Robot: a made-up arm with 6 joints.
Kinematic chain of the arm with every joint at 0, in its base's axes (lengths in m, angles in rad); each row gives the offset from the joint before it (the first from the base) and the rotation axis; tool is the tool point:
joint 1: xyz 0 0 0.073 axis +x
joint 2: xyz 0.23 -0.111 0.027 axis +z
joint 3: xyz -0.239 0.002 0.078 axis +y
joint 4: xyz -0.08 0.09 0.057 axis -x
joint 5: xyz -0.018 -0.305 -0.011 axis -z
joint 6: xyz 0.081 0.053 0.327 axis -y
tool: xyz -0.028 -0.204 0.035
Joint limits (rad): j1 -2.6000..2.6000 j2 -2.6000..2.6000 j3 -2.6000..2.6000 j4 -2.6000..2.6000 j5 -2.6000..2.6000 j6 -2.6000..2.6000
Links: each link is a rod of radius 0.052 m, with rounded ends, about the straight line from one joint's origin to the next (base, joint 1, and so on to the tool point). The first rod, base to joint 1, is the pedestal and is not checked.
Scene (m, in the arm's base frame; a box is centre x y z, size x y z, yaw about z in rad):
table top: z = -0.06
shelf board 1: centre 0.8 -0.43 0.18 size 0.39 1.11 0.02 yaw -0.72
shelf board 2: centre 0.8 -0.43 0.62 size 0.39 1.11 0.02 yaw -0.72
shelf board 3: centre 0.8 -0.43 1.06 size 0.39 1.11 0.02 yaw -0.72
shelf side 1: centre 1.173 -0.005 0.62 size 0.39 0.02 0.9 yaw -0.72
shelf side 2: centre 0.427 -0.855 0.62 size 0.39 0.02 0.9 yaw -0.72
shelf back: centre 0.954 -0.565 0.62 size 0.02 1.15 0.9 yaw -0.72
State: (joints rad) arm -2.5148 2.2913 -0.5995 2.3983 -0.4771 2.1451
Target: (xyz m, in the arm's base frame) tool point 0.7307 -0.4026 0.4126
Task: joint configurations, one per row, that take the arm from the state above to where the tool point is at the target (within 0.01 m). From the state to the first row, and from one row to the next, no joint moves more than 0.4 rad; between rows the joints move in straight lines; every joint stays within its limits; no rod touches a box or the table.
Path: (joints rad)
1: -2.3825 2.2448 -0.8496 2.0447 -0.7183 2.1962
2: -2.2502 2.1983 -1.0996 1.6911 -0.9594 2.2474
3: -2.1178 2.1519 -1.3497 1.3375 -1.2006 2.2985
4: -1.9855 2.1054 -1.5998 0.9839 -1.4417 2.3497
5: -1.8532 2.0589 -1.8498 0.6304 -1.6829 2.4008
6: -1.7209 2.0124 -2.0999 0.2768 -1.9241 2.4519
7: -1.5885 1.9659 -2.3499 -0.0768 -2.1652 2.5031
8: -1.4562 1.9195 -2.6000 -0.4304 -2.4064 2.5542
9: -1.4532 2.0329 -2.5821 -0.2247 -2.0302 2.4774
10: -1.4502 2.1463 -2.5642 -0.0190 -1.6541 2.4006
11: -1.4471 2.2597 -2.5462 0.1867 -1.2779 2.3238
12: -1.4441 2.3732 -2.5283 0.3924 -0.9017 2.2470
13: -1.4411 2.4866 -2.5104 0.5981 -0.5255 2.1702
14: -1.4380 2.6000 -2.4925 0.8038 -0.1494 2.0934

